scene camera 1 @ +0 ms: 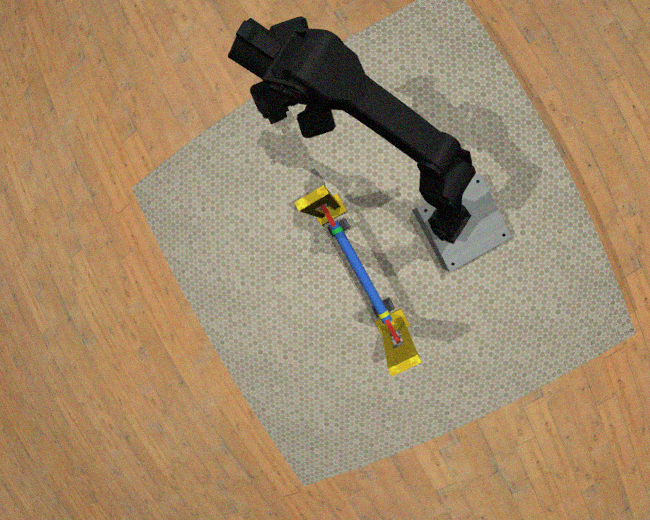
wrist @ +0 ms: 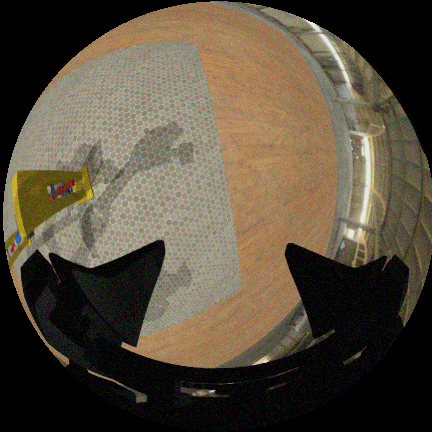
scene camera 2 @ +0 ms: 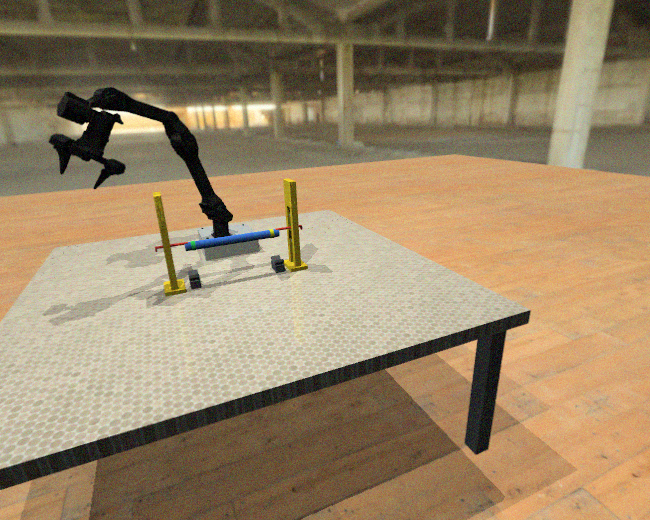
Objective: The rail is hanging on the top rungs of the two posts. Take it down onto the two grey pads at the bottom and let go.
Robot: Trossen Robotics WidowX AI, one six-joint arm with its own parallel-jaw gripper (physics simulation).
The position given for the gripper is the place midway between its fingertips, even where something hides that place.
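The gripper (scene camera 1: 303, 80) is open, holding nothing, and you'd also find that gripper in the wrist view (wrist: 227, 249) and in scene camera 2 (scene camera 2: 78, 181). As for the things, there's a blue rail (scene camera 2: 201, 244), then a yellow post (scene camera 1: 310, 204), and a yellow post (scene camera 1: 403, 355) as well.
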